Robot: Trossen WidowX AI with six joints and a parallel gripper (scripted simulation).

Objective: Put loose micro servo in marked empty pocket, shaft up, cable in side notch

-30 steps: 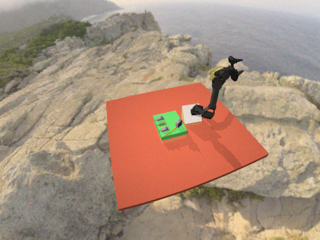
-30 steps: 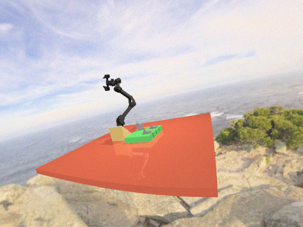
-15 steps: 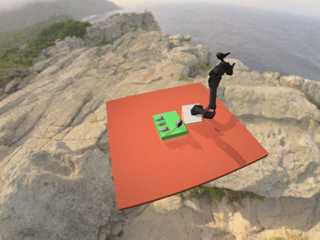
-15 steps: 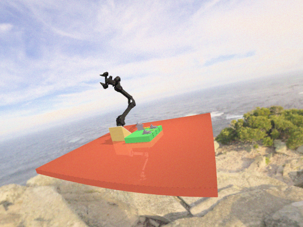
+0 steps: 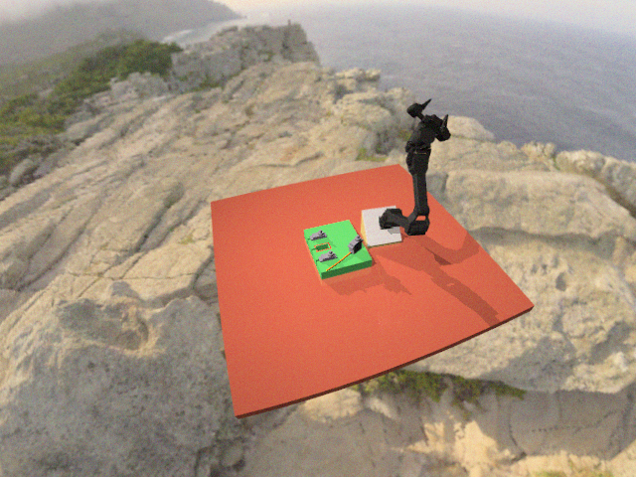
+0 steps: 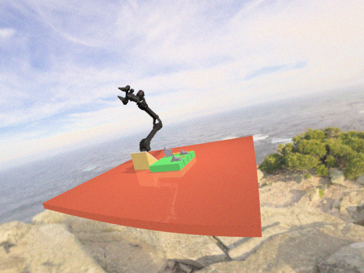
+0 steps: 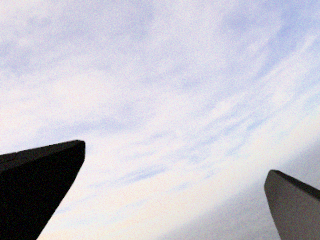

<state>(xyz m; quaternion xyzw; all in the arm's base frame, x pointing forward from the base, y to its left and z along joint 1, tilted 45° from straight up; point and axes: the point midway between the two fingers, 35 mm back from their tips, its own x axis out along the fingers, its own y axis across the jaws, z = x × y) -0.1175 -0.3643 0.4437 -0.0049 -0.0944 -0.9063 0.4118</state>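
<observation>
Right now my gripper tip is 66 cm above the green deck, 37 cm short of it and 1 cm to the right of it.
</observation>
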